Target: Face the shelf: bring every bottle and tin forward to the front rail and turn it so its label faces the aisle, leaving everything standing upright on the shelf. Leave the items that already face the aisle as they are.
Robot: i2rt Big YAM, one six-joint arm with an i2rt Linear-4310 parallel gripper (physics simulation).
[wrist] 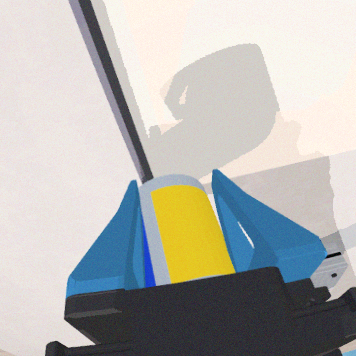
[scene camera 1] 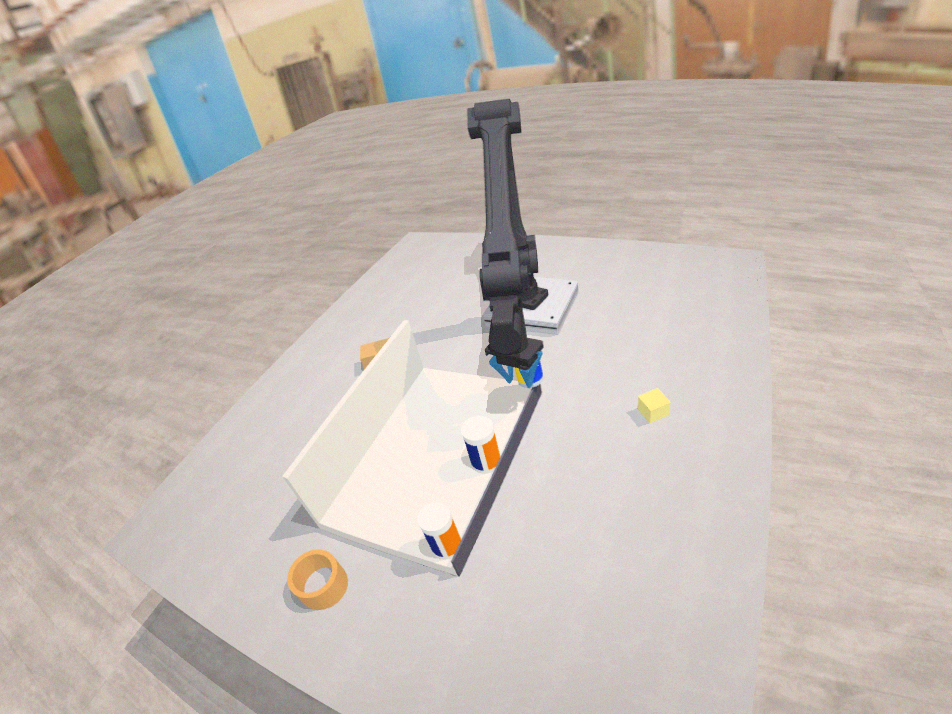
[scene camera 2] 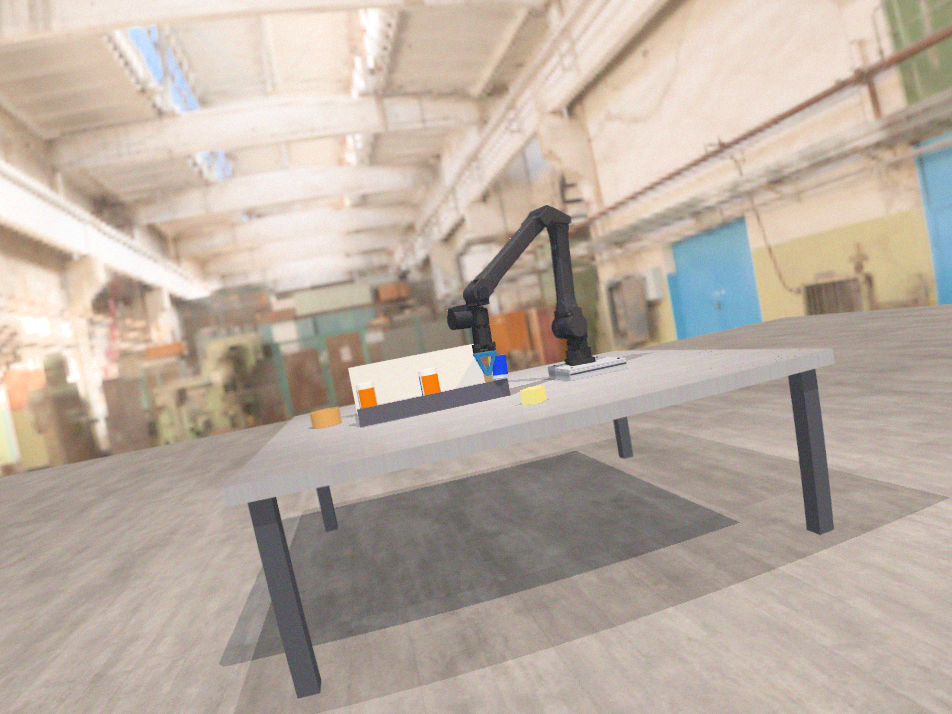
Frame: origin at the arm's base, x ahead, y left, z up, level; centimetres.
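Seen in the pictures: gripper, fingertip midpoint: (wrist: 174, 181) (scene camera 1: 520, 384) (scene camera 2: 487, 375); arm's base, origin of the base link: (scene camera 1: 523, 297) (scene camera 2: 580, 362).
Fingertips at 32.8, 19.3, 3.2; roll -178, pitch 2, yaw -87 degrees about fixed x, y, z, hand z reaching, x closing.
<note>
Offsets run from my fingertips to a thing's top centre, as dx, dy, dz. "*": to the spot under its first point.
My gripper (scene camera 1: 519, 380) (scene camera 2: 485, 375) (wrist: 174, 181) is shut on a blue, yellow and white bottle @[-3.6, -0.1, +5.8] (scene camera 1: 529, 374) (scene camera 2: 500, 365) (wrist: 192, 230), held upright at the robot-side end of the shelf (scene camera 1: 376, 484), near the end of the dark front rail @[+16.9, +5.9, -1.8] (scene camera 1: 501, 476) (scene camera 2: 434, 403) (wrist: 115, 100). Its yellow patch faces the wrist camera and blue shows towards the aisle in the second scene view. Whether its base touches the shelf is hidden. Two white-capped bottles stand upright close behind the rail, orange side to the aisle: one @[+17.8, +2.4, +5.4] (scene camera 1: 482, 453) (scene camera 2: 430, 383) mid-shelf, the other @[+36.6, +7.0, +5.1] (scene camera 1: 442, 537) (scene camera 2: 367, 397) at the far end.
The shelf's tall back panel @[* +27.2, -22.0, +6.5] (scene camera 1: 349, 415) (scene camera 2: 392, 374) rises behind the bottles. An orange ring @[+54.4, -9.2, -2.2] (scene camera 1: 333, 590) (scene camera 2: 325, 418) lies past the far end. A yellow cube @[-10.0, +25.9, -3.4] (scene camera 1: 654, 405) (scene camera 2: 532, 395) lies on the aisle side. An orange block @[+1.3, -43.0, -2.2] (scene camera 1: 371, 353) sits behind the panel.
</note>
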